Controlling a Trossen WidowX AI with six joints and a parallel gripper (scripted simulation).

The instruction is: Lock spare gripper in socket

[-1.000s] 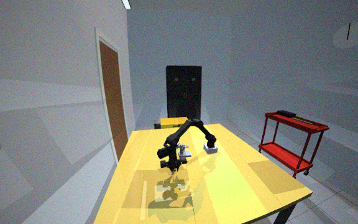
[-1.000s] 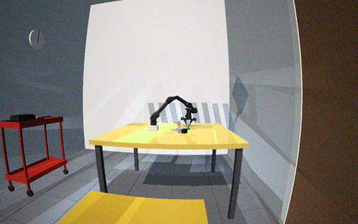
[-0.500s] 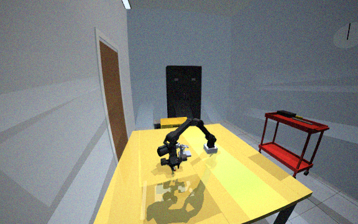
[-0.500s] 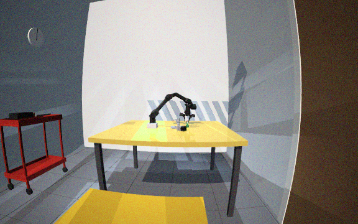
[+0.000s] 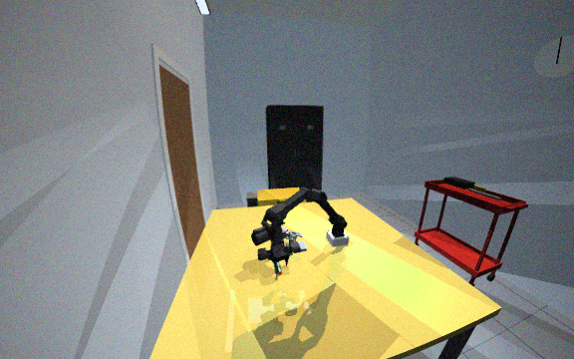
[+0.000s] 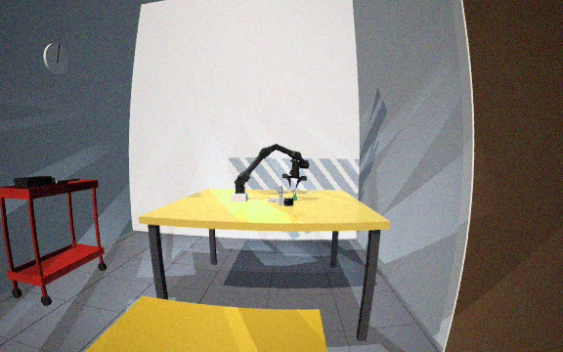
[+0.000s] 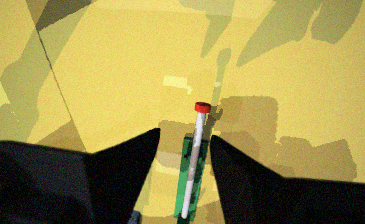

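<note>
Now: the green bracket 10 cm to the right of my gripper tip and 4 cm below it. Round my gripper tip: spare gripper 9 cm behind, 36 cm to the right, 4 cm below; then mount 12 cm behind, 21 cm to the right, 2 cm below.
</note>
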